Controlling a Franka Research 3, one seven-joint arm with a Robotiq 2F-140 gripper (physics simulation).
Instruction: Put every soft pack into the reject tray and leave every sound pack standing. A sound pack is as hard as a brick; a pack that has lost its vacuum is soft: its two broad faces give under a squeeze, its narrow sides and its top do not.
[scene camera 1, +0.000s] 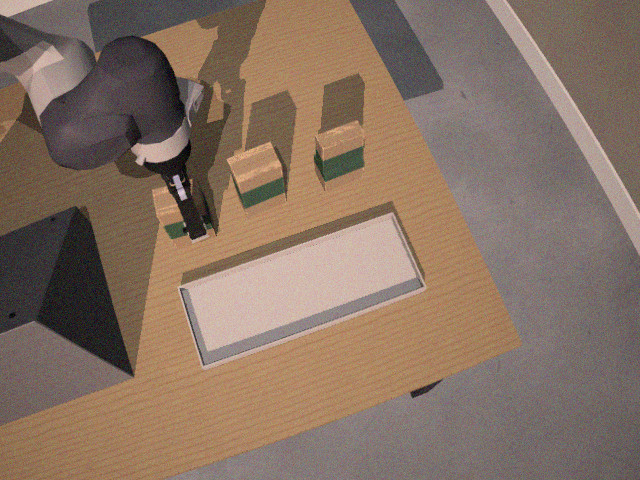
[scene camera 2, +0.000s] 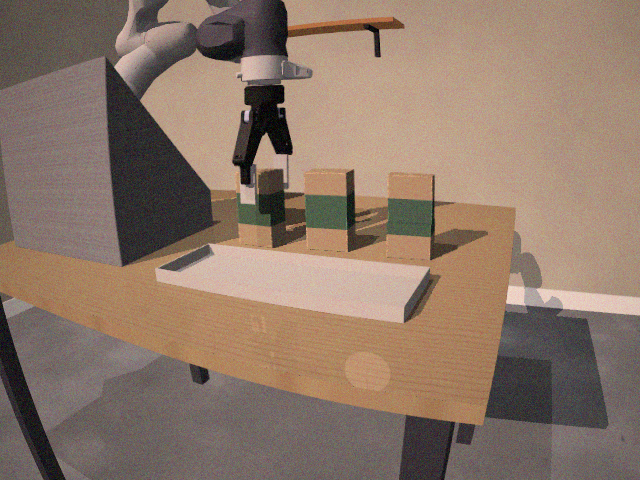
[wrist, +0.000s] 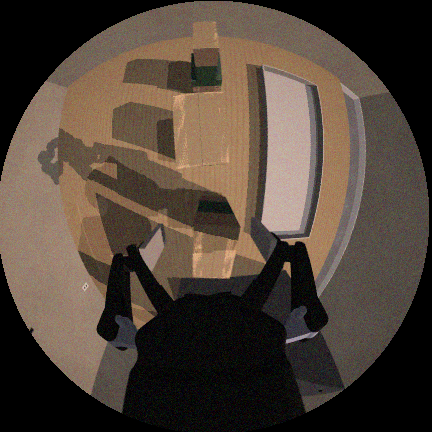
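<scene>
Three tan packs with green bands stand upright in a row: the left pack (scene camera 1: 175, 230) (scene camera 2: 258, 236) (wrist: 214, 256), the middle pack (scene camera 1: 261, 191) (scene camera 2: 328, 211) (wrist: 201, 130) and the right pack (scene camera 1: 341, 162) (scene camera 2: 410, 217) (wrist: 206, 72). My gripper (scene camera 1: 188, 215) (scene camera 2: 265, 183) (wrist: 207, 229) is open at the left pack, pointing down. One fingertip is on its tray side and the other on its far side, both lower than its top, with gaps in the wrist view. The arm partly hides this pack in scene camera 1. The white reject tray (scene camera 1: 305, 284) (scene camera 2: 310, 281) (wrist: 287, 150) is empty.
A large grey block (scene camera 1: 56, 351) (scene camera 2: 62, 170) with a sloping dark side stands on the table, left of the left pack and the tray. The wooden table (scene camera 1: 330, 372) (scene camera 2: 289, 335) ends to the right of the right pack. A wall shelf (scene camera 2: 346, 26) is behind the arm.
</scene>
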